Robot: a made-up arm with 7 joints. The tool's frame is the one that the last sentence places. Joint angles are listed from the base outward.
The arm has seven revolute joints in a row. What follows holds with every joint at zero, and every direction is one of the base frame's. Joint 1 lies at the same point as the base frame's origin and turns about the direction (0, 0.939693, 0.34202). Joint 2 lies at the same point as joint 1 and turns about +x. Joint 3 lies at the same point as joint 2 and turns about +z. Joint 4 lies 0.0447 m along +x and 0.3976 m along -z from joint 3 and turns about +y. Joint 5 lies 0.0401 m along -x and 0.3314 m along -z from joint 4 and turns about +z. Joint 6 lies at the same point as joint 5 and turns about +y. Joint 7 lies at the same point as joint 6 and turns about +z. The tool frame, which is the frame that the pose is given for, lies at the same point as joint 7; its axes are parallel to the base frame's.
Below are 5 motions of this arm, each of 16 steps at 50 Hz.
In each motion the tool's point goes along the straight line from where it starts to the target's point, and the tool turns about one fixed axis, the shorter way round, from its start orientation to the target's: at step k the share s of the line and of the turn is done. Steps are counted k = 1, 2, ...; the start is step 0. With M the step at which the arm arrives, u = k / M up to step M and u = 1 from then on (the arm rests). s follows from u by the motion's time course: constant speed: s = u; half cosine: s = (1 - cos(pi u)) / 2; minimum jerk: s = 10 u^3 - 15 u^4 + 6 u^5.
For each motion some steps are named. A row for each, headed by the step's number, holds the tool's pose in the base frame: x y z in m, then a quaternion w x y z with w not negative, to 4 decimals.
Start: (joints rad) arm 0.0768 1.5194 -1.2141 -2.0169 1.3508 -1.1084 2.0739
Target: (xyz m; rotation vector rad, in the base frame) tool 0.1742 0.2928 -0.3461 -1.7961 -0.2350 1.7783
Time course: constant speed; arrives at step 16
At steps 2, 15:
2: 0.1032 0.2780 -0.3588 0.3458 -0.6826 -0.1074 0.6348
15: 0.1691 0.2917 -0.3470 0.3006 -0.6762 -0.0898 0.6666

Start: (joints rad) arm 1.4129 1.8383 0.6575 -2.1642 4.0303 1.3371 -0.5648
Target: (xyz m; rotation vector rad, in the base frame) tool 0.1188 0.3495 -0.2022 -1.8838 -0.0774 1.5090
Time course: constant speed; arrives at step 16
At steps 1, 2, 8, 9, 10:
1: 0.2216 0.3286 -0.1381 0.4553 -0.8376 0.0146 0.3016
2: 0.2147 0.3300 -0.1423 0.4500 -0.8330 0.0116 0.3218
8: 0.1736 0.3384 -0.1680 0.4140 -0.7973 -0.0063 0.4392
9: 0.1668 0.3398 -0.1723 0.4073 -0.7900 -0.0093 0.4581
10: 0.1599 0.3411 -0.1765 0.4004 -0.7824 -0.0123 0.4768

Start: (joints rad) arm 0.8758 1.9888 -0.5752 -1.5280 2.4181 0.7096 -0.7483
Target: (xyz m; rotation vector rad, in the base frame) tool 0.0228 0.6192 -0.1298 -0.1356 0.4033 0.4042
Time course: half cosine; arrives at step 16
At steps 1, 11, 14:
1: 0.0685 0.5575 -0.1706 0.9809 -0.0357 0.1843 0.0508
11: 0.0331 0.6053 -0.1390 0.9646 -0.0600 0.1959 0.1662
14: 0.0246 0.6168 -0.1314 0.9586 -0.0657 0.1983 0.1936

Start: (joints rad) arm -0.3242 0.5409 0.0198 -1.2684 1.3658 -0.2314 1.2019
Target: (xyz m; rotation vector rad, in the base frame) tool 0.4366 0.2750 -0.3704 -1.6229 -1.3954 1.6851
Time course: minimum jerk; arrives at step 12
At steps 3, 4, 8, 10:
3: 0.4913 0.2381 -0.3293 0.2516 -0.6122 -0.4762 0.5789
4: 0.4848 0.2425 -0.3342 0.2464 -0.6088 -0.4793 0.5822
8: 0.4494 0.2664 -0.3608 0.2177 -0.5899 -0.4955 0.5992
10: 0.4388 0.2735 -0.3688 0.2090 -0.5840 -0.5002 0.6042

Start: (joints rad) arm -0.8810 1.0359 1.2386 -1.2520 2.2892 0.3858 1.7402
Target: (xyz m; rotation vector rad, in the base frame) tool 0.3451 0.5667 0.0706 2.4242 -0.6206 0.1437
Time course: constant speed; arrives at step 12
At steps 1, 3, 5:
1: 0.2427 0.5747 0.1531 0.1982 0.9798 -0.0253 0.0035
3: 0.2614 0.5733 0.1381 0.2201 0.9733 -0.0640 0.0129
5: 0.2800 0.5718 0.1231 0.2415 0.9647 -0.1025 0.0222

